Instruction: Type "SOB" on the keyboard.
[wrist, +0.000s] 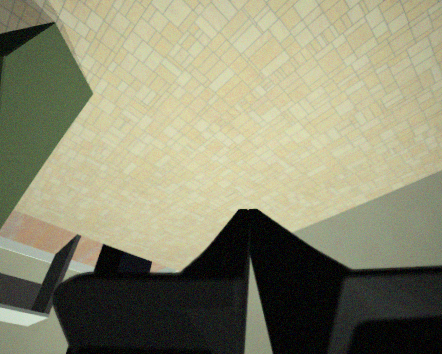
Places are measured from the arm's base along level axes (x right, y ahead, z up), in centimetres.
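Pixels of known places: gripper, between the fingertips: (247, 218).
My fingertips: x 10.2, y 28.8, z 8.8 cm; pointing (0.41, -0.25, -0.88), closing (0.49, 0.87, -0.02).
Note:
Behind a point stands the place of what it marks.
My gripper (247, 218) @(x 10.2, y 28.8, z 8.8 cm) is shut, with its two black fingertips touching and nothing between them. Its fingers rise from the bottom of the wrist view, and the tips show against a pale yellow surface with a tile pattern. The keyboard does not show in this view, so the S, O and B keys cannot be seen and the gripper's distance from them cannot be told.
A flat green plate (40, 120) @(x 4.2, y 7.0, z -7.0 cm) reaches in from the left edge. A dark block (134, 263) shows behind the left finger. A dark upright panel (57, 275) stands at the lower left, near a reddish strip (45, 227). A plain grey-green area (390, 225) lies at the right.

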